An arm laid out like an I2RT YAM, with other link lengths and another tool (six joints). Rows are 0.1 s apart.
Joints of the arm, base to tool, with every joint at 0 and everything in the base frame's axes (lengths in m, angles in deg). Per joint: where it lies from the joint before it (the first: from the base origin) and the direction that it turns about. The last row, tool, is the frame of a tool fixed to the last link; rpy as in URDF.
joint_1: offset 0 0 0.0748 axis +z
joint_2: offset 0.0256 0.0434 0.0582 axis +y
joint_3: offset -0.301 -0.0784 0 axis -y
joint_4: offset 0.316 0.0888 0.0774 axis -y
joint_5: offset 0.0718 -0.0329 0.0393 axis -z
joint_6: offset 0.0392 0 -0.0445 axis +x
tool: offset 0.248 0.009 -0.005 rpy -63.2 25.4 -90
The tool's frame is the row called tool.
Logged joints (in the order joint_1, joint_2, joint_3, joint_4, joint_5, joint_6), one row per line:
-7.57, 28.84, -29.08, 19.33, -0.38, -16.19
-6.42, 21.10, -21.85, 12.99, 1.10, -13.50
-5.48, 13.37, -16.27, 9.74, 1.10, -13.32
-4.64, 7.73, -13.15, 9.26, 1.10, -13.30
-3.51, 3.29, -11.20, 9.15, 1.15, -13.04
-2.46, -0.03, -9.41, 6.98, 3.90, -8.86
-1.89, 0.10, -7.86, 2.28, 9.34, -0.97
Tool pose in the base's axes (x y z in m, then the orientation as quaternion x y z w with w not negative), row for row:
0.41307, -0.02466, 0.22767, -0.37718, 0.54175, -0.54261, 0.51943
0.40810, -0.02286, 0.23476, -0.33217, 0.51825, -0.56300, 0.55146
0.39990, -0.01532, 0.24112, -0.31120, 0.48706, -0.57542, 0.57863
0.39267, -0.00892, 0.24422, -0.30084, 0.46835, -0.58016, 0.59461
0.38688, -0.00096, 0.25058, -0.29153, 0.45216, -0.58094, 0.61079
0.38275, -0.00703, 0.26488, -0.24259, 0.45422, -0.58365, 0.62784
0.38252, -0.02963, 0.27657, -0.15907, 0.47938, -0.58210, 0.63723
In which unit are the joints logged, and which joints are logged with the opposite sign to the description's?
The joints are logged in degrees. Opposite sign: joint_3, joint_4.
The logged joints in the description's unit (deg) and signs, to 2 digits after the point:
-7.57, 28.84, 29.08, -19.33, -0.38, -16.19
-6.42, 21.10, 21.85, -12.99, 1.10, -13.50
-5.48, 13.37, 16.27, -9.74, 1.10, -13.32
-4.64, 7.73, 13.15, -9.26, 1.10, -13.30
-3.51, 3.29, 11.20, -9.15, 1.15, -13.04
-2.46, -0.03, 9.41, -6.98, 3.90, -8.86
-1.89, 0.10, 7.86, -2.28, 9.34, -0.97

